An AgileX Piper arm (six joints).
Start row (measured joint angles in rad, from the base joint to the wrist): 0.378 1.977 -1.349 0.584 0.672 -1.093
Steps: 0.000 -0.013 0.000 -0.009 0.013 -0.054; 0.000 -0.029 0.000 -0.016 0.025 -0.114; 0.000 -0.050 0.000 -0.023 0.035 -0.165; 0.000 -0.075 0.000 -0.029 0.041 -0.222; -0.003 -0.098 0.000 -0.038 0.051 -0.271; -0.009 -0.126 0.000 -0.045 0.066 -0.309; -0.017 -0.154 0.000 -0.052 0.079 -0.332; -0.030 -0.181 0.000 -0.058 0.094 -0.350; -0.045 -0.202 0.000 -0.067 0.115 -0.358; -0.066 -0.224 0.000 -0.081 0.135 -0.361; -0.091 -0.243 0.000 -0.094 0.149 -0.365; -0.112 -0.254 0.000 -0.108 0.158 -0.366; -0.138 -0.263 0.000 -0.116 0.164 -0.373; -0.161 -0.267 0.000 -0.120 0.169 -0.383; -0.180 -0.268 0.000 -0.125 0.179 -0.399; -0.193 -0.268 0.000 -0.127 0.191 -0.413; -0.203 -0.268 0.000 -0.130 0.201 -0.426; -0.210 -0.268 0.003 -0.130 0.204 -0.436
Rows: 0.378 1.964 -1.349 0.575 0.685 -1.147; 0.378 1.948 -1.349 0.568 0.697 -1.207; 0.378 1.927 -1.349 0.561 0.707 -1.258; 0.378 1.902 -1.349 0.555 0.713 -1.315; 0.375 1.879 -1.349 0.546 0.723 -1.364; 0.369 1.851 -1.349 0.539 0.738 -1.402; 0.361 1.823 -1.349 0.532 0.751 -1.425; 0.348 1.796 -1.349 0.526 0.766 -1.443; 0.333 1.775 -1.349 0.517 0.787 -1.451; 0.312 1.753 -1.349 0.503 0.807 -1.454; 0.287 1.734 -1.349 0.490 0.821 -1.458; 0.266 1.723 -1.349 0.476 0.830 -1.459; 0.240 1.714 -1.349 0.468 0.836 -1.466; 0.217 1.710 -1.349 0.464 0.841 -1.476; 0.198 1.709 -1.349 0.459 0.851 -1.492; 0.185 1.709 -1.349 0.457 0.863 -1.506; 0.175 1.709 -1.349 0.454 0.873 -1.519; 0.168 1.709 -1.346 0.454 0.876 -1.529
